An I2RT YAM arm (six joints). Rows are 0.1 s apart.
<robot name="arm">
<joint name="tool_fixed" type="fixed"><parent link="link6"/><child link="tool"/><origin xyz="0 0 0" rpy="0 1.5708 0"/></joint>
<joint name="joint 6" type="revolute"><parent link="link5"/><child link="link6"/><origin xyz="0.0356 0 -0.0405"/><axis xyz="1 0 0"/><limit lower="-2.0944" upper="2.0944"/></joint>
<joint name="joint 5" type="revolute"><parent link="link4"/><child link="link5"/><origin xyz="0.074 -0.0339 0.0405"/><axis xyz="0 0 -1"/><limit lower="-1.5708" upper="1.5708"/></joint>
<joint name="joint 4" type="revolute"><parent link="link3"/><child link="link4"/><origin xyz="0.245 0.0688 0.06"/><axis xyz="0 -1 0"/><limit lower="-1.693" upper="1.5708"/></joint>
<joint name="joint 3" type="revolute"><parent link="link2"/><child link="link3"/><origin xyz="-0.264 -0.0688 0"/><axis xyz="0 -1 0"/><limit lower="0" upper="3.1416"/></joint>
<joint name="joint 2" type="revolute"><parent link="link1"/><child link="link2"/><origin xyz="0.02 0.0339 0.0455"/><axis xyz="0 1 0"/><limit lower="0" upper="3.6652"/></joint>
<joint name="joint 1" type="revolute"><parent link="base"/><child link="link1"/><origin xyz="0 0 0.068"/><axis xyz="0 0 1"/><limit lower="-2.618" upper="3.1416"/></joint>
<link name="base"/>
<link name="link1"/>
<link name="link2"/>
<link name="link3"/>
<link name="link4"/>
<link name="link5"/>
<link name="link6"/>
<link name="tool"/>
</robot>
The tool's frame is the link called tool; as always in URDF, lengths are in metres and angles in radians.
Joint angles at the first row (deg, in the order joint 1, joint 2, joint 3, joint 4, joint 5, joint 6):
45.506 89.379 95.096 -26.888 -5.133 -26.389
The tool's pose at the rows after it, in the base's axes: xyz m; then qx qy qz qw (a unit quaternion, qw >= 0):
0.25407 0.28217 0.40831 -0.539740 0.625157 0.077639 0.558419
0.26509 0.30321 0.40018 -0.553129 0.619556 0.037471 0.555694
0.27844 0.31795 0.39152 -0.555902 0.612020 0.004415 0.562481
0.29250 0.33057 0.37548 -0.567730 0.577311 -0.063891 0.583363
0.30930 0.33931 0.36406 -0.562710 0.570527 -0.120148 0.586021
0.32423 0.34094 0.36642 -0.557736 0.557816 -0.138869 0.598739
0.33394 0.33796 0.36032 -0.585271 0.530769 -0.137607 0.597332
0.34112 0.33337 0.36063 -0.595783 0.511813 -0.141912 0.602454
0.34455 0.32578 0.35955 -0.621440 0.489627 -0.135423 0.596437
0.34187 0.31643 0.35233 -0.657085 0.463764 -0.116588 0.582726
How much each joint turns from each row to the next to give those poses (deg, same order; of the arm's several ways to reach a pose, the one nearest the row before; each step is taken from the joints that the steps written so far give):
2.425 4.020 0.938 2.888 4.396 -6.790
1.193 4.939 3.976 -0.018 3.983 -3.388
0.183 3.923 2.355 2.241 2.898 -2.797
0.033 2.932 -1.416 7.567 4.369 -7.923
-0.532 3.670 1.591 3.407 4.609 -4.308
-1.236 2.385 2.765 2.076 0.026 -2.545
-1.412 0.820 -0.227 1.053 -4.171 -3.776
-1.175 0.248 0.016 1.214 -2.321 -2.576
-1.243 -0.618 -0.687 -0.883 -4.042 -2.862
-1.009 -1.797 -3.085 -1.158 -5.321 -2.963

